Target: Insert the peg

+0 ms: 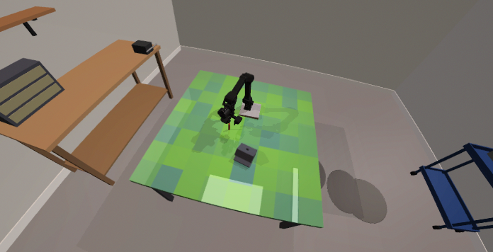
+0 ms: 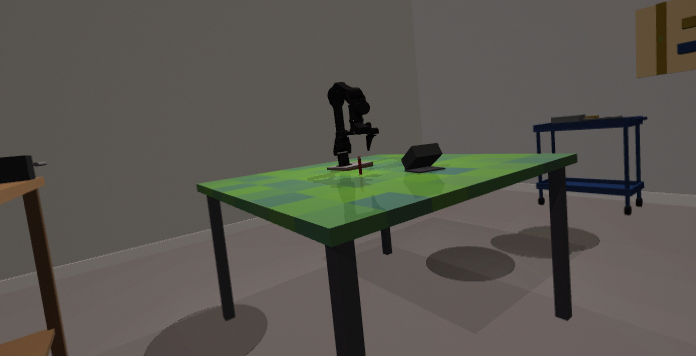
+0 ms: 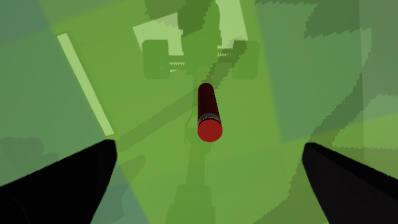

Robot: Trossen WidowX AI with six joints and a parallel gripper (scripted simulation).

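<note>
Now: gripper tip 4 cm above the dark red round peg. Also, from my gripper tip: dark grey sloped panel: 20 cm to the left, 18 cm ahead, 4 cm below.
</note>
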